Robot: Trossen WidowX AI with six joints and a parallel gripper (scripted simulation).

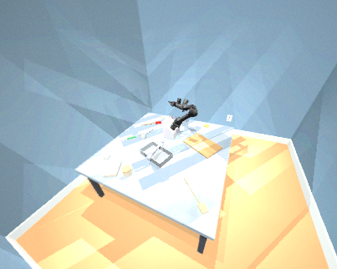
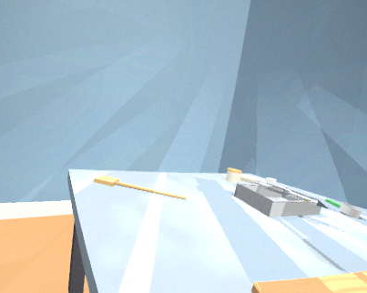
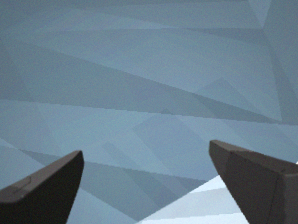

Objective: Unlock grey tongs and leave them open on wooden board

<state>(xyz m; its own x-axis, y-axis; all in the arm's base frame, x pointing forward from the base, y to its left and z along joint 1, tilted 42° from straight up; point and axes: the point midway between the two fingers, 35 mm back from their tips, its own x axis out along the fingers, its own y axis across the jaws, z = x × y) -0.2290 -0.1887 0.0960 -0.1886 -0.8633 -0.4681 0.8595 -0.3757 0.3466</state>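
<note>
Now: the grey roasting tin 59 cm ahead of my gripper tip, 6 cm to the left of it and 32 cm below it. The rest, counted from my gripper tip: flat pale board: 88 cm ahead, 25 cm to the right, 33 cm below; then round tub: 89 cm ahead, 8 cm to the right, 31 cm below; then wooden board: 29 cm ahead, 47 cm to the left, 33 cm below.
</note>
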